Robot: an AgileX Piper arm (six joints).
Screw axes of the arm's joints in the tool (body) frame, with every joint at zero. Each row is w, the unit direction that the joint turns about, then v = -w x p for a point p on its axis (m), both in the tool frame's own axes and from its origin. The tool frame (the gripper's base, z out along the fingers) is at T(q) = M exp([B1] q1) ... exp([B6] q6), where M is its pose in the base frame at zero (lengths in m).
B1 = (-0.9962, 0, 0.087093, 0, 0.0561, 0)
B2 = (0, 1, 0, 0.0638, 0, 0.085)
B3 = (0, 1, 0, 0.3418, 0, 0.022)
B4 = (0, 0, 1, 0, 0, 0)
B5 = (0, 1, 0, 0.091, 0, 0)
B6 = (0, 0, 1, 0, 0, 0)
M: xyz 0.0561 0 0.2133 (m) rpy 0 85 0 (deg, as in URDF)
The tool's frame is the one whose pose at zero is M.
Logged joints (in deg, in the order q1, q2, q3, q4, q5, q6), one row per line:
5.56 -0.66 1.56 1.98 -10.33 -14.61
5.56 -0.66 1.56 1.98 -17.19 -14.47
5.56 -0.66 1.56 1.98 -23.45 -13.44
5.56 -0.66 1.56 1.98 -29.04 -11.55
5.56 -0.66 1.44 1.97 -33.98 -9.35
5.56 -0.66 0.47 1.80 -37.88 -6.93
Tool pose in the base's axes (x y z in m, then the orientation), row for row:
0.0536 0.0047 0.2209 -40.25 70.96 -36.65
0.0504 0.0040 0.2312 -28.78 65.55 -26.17
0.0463 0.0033 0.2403 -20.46 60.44 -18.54
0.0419 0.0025 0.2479 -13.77 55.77 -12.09
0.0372 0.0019 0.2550 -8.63 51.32 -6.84
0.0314 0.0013 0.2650 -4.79 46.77 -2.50
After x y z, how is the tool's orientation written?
As angles about the fixed x, y, z axes (roll, pitch, yaw), in degrees.
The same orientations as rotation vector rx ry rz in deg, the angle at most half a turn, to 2 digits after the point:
-11.68 74.72 -6.27
-10.33 67.99 -6.50
-8.64 61.90 -5.88
-6.75 56.50 -4.38
-4.97 51.60 -2.50
-3.50 46.83 -0.40

